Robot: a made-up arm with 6 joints.
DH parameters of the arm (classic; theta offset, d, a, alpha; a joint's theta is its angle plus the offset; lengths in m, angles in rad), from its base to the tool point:
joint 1: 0 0.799 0.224 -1.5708
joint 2: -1.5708 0 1.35 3.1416
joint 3: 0 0 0.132 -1.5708
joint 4: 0 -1.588 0 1.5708
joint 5: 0 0 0 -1.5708
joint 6: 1.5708 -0.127 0 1.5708
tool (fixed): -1.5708 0 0 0
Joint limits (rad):
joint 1: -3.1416..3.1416
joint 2: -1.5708..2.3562
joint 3: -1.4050..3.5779
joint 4: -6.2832..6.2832
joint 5: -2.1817..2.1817
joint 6: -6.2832..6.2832
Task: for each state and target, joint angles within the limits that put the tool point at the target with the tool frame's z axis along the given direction. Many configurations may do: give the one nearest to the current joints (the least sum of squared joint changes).
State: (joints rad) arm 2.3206 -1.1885 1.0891 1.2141 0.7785 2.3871
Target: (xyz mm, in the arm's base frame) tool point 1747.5 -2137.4 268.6 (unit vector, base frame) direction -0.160 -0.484 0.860
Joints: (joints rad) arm 2.2633 -1.5708 1.7964 0.7950 0.2182 1.9058
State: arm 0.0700 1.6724 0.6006 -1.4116 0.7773 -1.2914
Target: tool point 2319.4 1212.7 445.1 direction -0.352 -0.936 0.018
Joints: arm 0.5181 0.9890 0.1742 -1.2104 0.9284 -0.8293
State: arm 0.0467 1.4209 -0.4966 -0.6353 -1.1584 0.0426
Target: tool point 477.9 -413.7 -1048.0 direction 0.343 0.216 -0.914
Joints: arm -0.7583 1.9008 -0.2401 -0.2670 -1.0054 0.5602
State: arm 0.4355 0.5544 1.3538 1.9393 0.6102 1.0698
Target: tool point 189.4 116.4 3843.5 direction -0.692 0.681 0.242
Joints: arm 0.6870 0.1297 1.7341 1.2143 -0.2559 0.2504
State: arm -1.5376 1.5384 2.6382 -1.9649 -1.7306 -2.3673
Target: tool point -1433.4 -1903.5 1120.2 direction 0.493 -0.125 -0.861
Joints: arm -2.2569 2.2451 2.9237 -2.2752 -1.5643 -2.3579
